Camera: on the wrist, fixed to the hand. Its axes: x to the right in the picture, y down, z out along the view.
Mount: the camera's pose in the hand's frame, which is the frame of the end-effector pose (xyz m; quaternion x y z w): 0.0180 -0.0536 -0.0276 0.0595 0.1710 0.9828 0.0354
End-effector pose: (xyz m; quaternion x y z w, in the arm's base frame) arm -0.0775 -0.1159 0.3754 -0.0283 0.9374 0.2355 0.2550
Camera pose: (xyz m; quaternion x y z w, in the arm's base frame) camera -0.0967 -0.1748 0.3646 -0.8952 -0.1186 -0.1983 0.3810
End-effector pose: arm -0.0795 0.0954 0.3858 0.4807 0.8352 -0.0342 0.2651
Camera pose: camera -0.1420 0.0894 0.3903 -0.8595 0.3996 -0.2918 0.1284
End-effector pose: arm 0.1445 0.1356 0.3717 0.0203 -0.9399 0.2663 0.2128
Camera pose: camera 0.1470 0.1051 0.4266 0.9559 0.0010 -0.2780 0.0947
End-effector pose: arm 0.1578 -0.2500 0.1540 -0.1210 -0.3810 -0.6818 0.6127
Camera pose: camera 0.1125 -0.2840 0.1267 -0.2257 0.1696 0.5800 0.7641
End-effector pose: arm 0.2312 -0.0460 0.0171 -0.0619 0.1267 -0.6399 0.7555
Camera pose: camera 0.1754 -0.0711 0.0023 0.2767 0.1564 0.7017 0.6376
